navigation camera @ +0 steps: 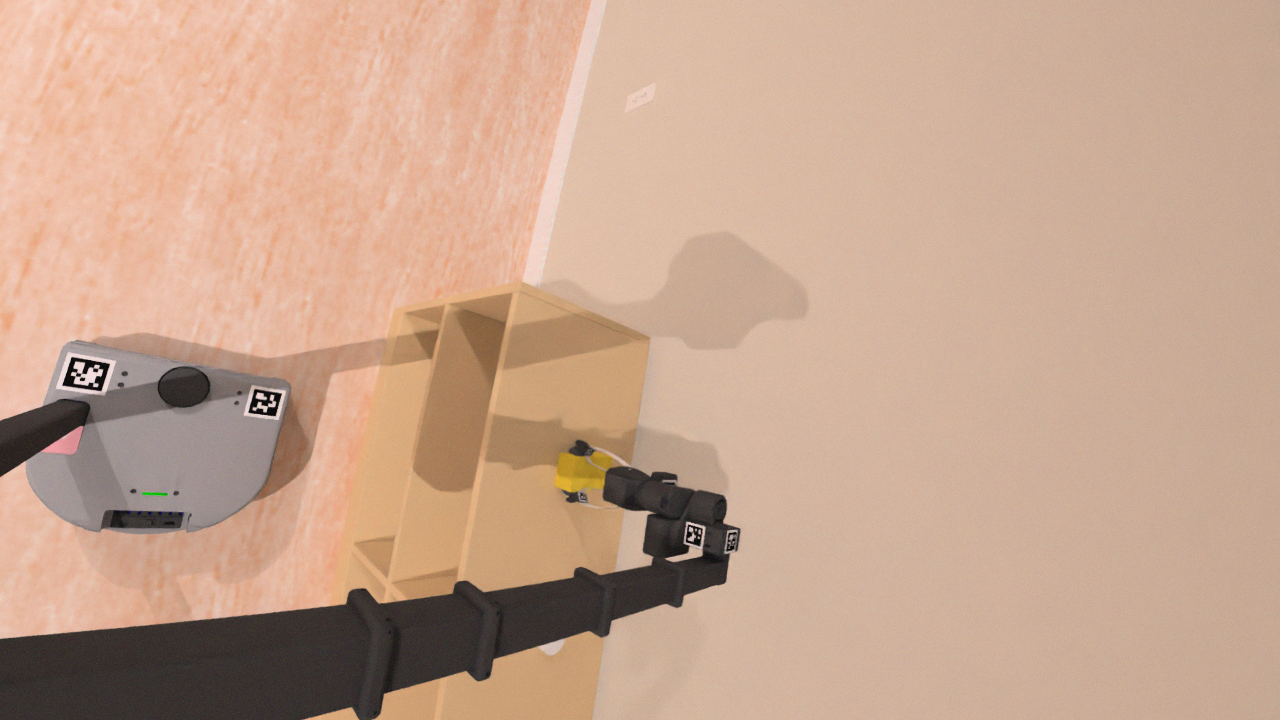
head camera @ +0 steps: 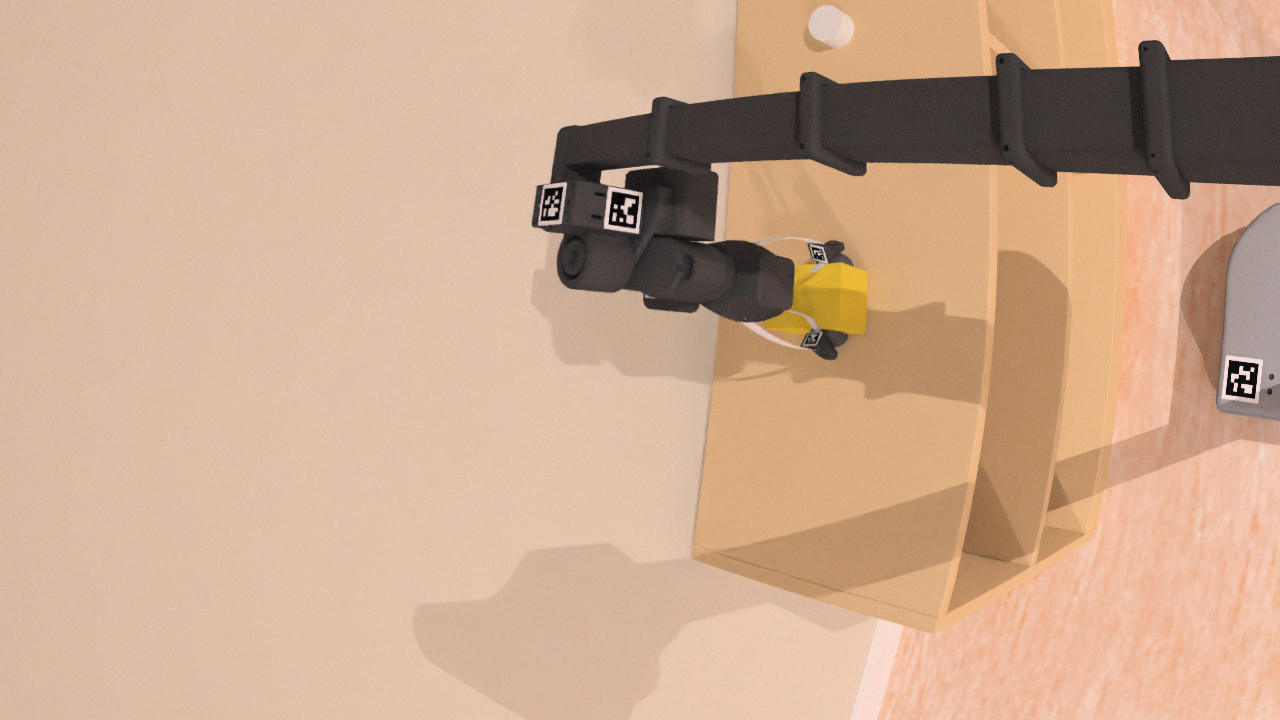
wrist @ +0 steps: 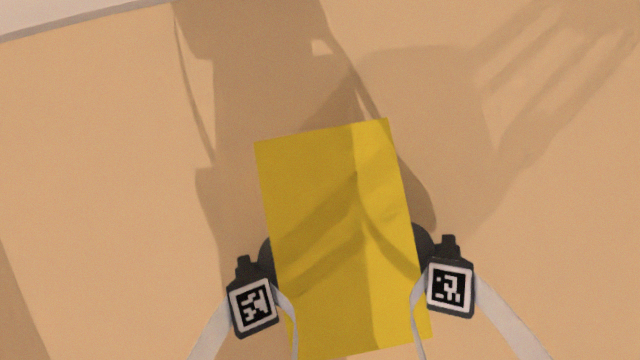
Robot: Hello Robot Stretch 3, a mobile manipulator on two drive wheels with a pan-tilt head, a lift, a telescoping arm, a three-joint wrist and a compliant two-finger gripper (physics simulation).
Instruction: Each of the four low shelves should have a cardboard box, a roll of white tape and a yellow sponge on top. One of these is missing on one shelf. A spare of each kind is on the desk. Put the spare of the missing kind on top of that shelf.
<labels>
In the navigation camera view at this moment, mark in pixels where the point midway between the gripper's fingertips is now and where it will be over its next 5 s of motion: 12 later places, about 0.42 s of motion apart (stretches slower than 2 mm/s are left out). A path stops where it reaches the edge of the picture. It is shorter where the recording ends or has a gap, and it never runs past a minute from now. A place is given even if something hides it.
My gripper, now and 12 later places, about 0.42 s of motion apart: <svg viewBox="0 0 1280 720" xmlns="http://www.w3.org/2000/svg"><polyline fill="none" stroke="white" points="570,469 571,470 579,471 596,476 606,479 606,479 594,479 572,477 544,476 513,474 476,472 436,470 396,467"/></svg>
</labels>
